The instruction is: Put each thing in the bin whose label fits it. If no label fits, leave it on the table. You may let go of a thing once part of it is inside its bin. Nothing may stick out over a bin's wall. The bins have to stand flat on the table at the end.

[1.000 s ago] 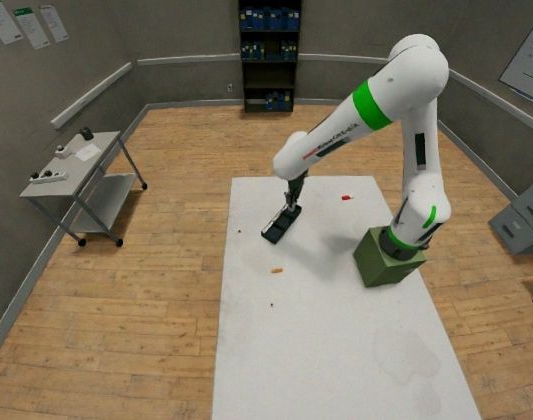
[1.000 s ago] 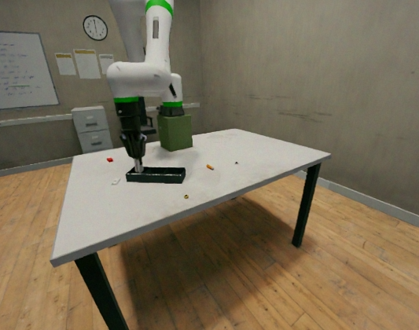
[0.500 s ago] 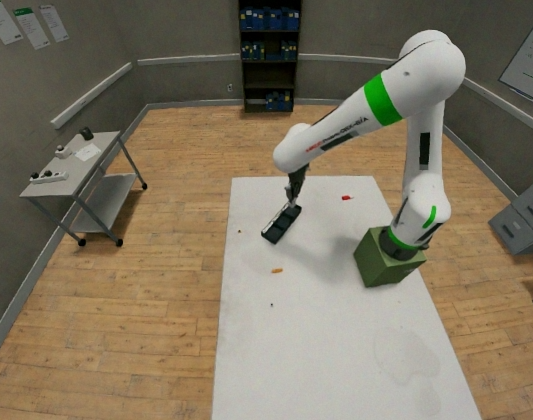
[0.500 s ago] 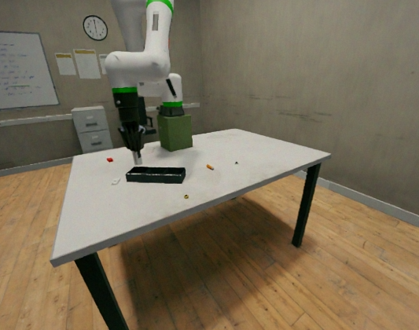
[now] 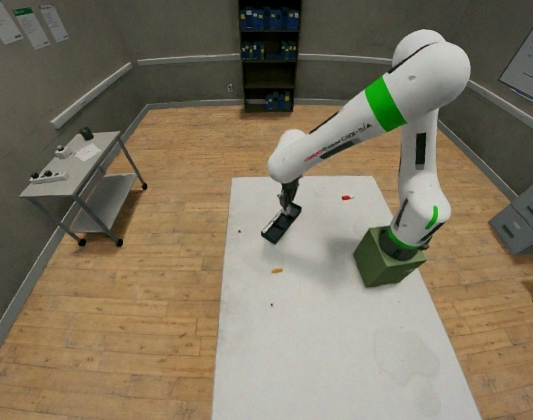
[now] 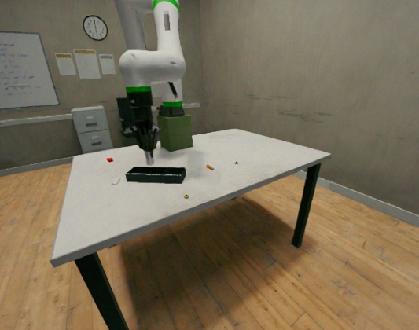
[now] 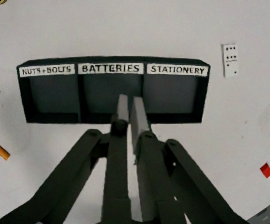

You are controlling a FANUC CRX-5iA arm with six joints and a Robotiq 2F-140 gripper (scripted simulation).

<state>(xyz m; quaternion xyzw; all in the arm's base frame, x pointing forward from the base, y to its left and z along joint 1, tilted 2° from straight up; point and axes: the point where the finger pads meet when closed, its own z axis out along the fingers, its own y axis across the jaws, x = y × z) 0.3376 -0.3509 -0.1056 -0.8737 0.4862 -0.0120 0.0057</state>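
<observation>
The black bin tray is 2 cm ahead of my hand, 1 cm to the left of it and 8 cm below it. Also, from my hand: small white object 8 cm behind, 14 cm to the right, 10 cm below; then yellow ring 24 cm ahead, 2 cm to the left, 10 cm below; then orange object 11 cm ahead, 26 cm to the left, 10 cm below.
</observation>
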